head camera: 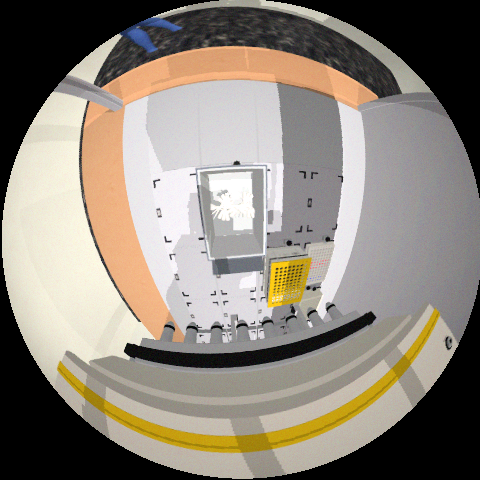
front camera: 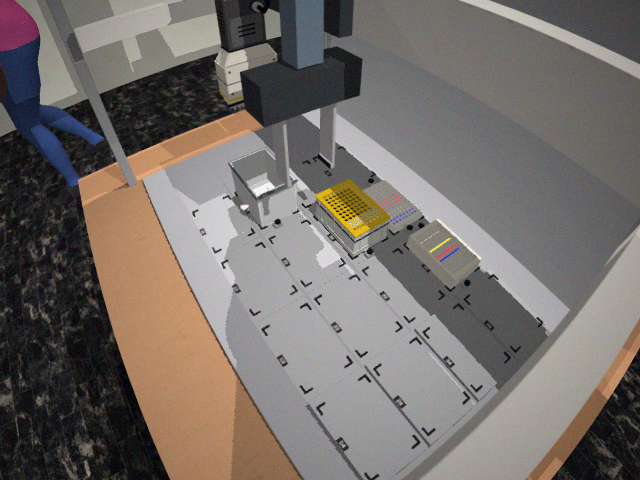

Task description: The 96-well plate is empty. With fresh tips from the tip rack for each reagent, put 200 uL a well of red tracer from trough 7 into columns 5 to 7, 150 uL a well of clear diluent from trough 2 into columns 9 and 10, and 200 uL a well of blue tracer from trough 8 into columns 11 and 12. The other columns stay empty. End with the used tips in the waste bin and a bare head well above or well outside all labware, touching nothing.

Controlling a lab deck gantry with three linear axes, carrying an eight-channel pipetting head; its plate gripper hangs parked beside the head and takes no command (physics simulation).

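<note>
The pipetting head (front camera: 247,69) (head camera: 250,382) hangs high; its nozzles (head camera: 242,327) are bare, with black rings. The waste bin (front camera: 279,206) (head camera: 235,245) stands below the head's level and holds a heap of white tips (head camera: 232,205). The plate gripper (front camera: 307,174) hangs beside the head, two long fingers apart, nothing between them. The yellow tip rack (front camera: 358,233) (head camera: 290,262) has mostly dark holes, with pale ones at its near end. The 96-well plate (front camera: 379,191) (head camera: 320,250) shows a red band and a blue band. The trough block (front camera: 434,263) (head camera: 311,304) shows yellow, red and blue strips in the front view.
A grey post (front camera: 95,103) stands at the deck's left corner. A tall grey wall (front camera: 465,144) (head camera: 410,200) runs along the side beyond the plate and trough block. Black corner brackets mark deck places. A person (front camera: 23,93) stands outside at the left.
</note>
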